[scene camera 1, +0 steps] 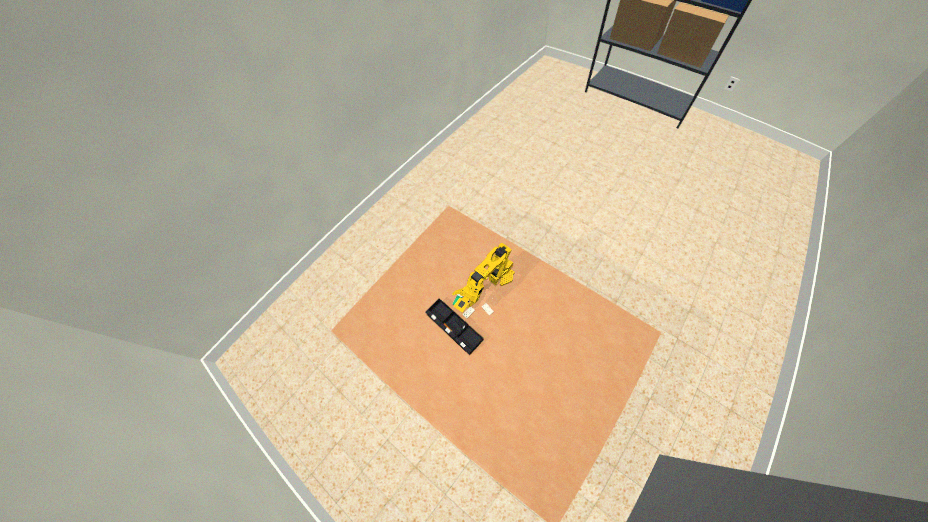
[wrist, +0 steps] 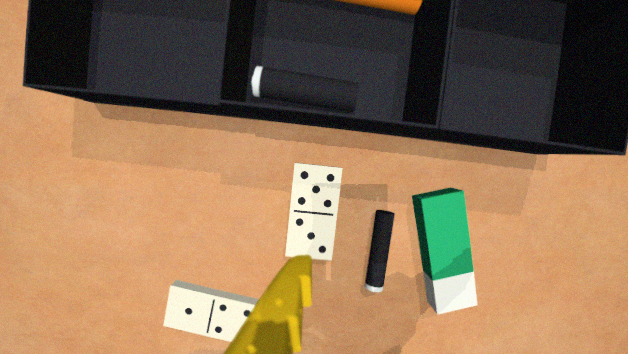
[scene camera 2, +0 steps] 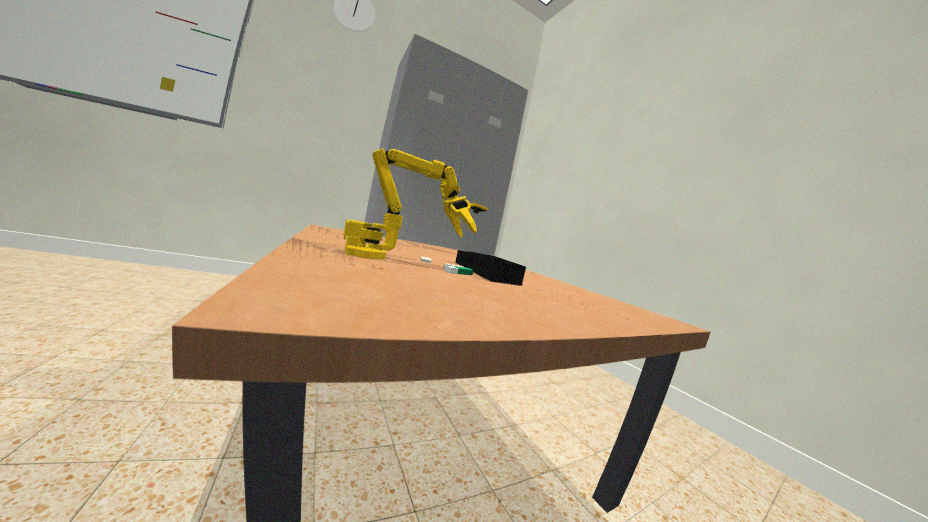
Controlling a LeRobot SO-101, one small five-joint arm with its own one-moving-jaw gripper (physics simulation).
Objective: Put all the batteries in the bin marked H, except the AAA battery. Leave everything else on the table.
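Frame: origin at the arm's base, x ahead, y left, z up, level; metres.
Where they show: hand at its tool point: [scene camera 1: 467,306] [wrist: 311,273] [scene camera 2: 461,235]; arm's base at its link origin: [scene camera 1: 498,278] [scene camera 2: 372,255].
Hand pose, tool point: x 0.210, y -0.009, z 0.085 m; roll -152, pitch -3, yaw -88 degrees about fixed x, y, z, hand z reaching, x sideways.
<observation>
Things, the pixels of their centre, and the offset from my tool point. "pt": a spot on its surface instead. Level surfaces: height alone.
- table at its surface level: dz -0.085 m
- thicker black battery at the middle of its body: [wrist: 304,89] dx +0.060, dy +0.003, dz -0.071 m
- orange battery at a spot on its surface: [wrist: 390,4] pt dx +0.100, dy -0.037, dz -0.068 m
- middle compartment at the middle of its body: [wrist: 335,29] [scene camera 2: 486,264] [scene camera 1: 454,326] dx +0.085, dy -0.011, dz -0.062 m
- white eraser at the middle of its body: [wrist: 444,250] [scene camera 2: 459,270] dx -0.023, dy -0.075, dz -0.079 m
A slim black battery with a white end, the AAA by its size, lies on the table [wrist: 225,200]; it shows in the wrist view [wrist: 380,250]. A thicker black battery [wrist: 309,89] and an orange battery [wrist: 390,4], partly cut off by the top edge, lie in the middle compartment [wrist: 300,45] of the black tray [scene camera 1: 472,338] [scene camera 2: 499,269] [wrist: 320,118]. This is bin H, but its label is not readable here. My gripper [scene camera 2: 467,229] is open and empty, raised above the table in scene camera 2. One notched jaw shows in the wrist view, its tip near the upright domino.
A domino [wrist: 314,212] [scene camera 1: 468,312] lies left of the slim battery. Another domino [wrist: 200,312] [scene camera 1: 487,309] lies at lower left, partly behind the jaw. A green and white eraser [wrist: 446,240] [scene camera 2: 462,270] lies right of the slim battery. The tray's side compartments flank the middle one.
</observation>
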